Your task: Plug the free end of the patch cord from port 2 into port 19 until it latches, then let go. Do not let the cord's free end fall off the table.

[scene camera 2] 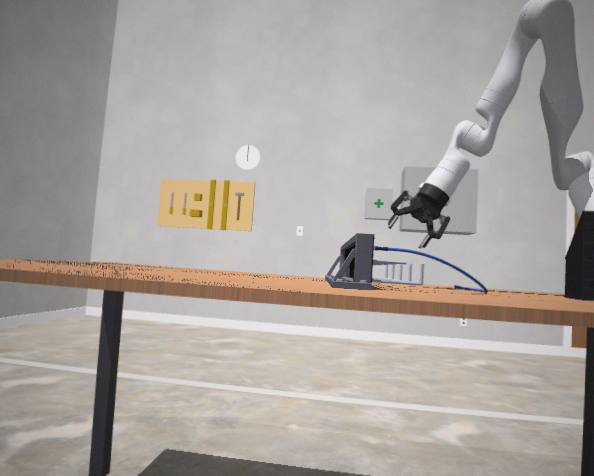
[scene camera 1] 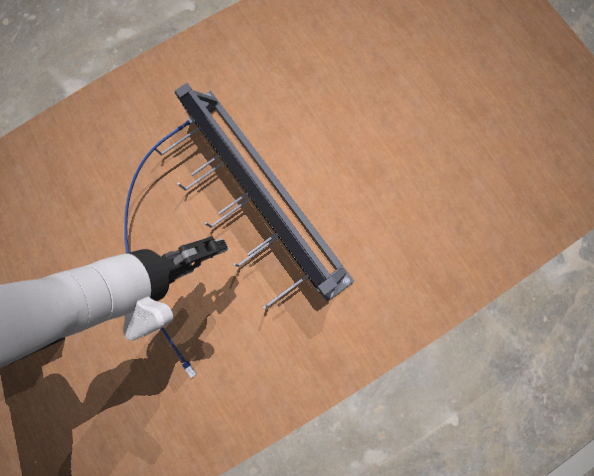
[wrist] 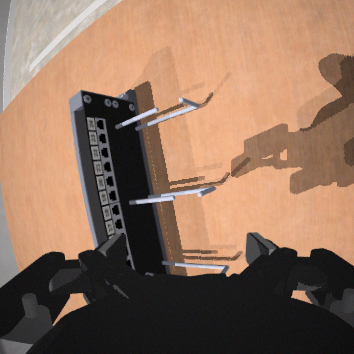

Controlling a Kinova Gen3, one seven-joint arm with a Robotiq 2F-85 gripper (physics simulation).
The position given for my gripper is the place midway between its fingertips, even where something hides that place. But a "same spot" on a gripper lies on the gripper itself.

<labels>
My gripper shows in scene camera 2, in scene camera 1 (pixel 207 255) and in the wrist view. One and the same spot on my gripper: (scene camera 2: pixel 397 212) is (wrist: pixel 82 294).
</labels>
